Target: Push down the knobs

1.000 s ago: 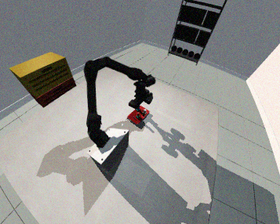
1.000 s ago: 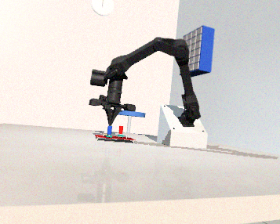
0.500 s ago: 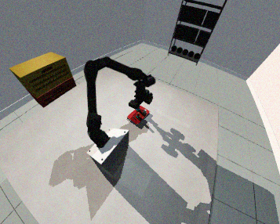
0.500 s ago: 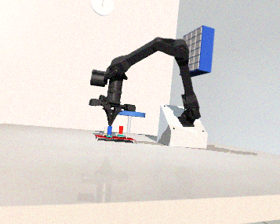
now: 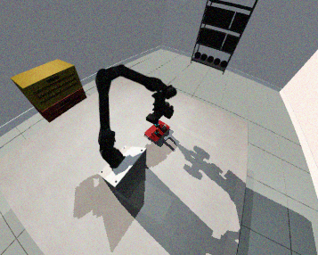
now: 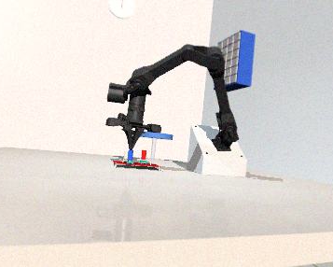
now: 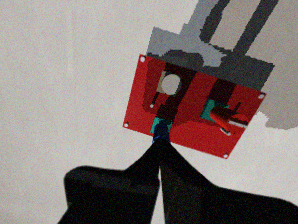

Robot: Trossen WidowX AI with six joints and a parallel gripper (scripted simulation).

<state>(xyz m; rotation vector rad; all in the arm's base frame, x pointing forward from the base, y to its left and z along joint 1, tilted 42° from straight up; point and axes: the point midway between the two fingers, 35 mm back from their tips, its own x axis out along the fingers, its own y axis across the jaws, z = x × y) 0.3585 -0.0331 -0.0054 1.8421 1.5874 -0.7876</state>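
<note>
The blue knob is 10 mm below my gripper tip. From my gripper tip the other things lie so: red knob: 60 mm behind, 30 mm to the right, 10 mm below.
</note>
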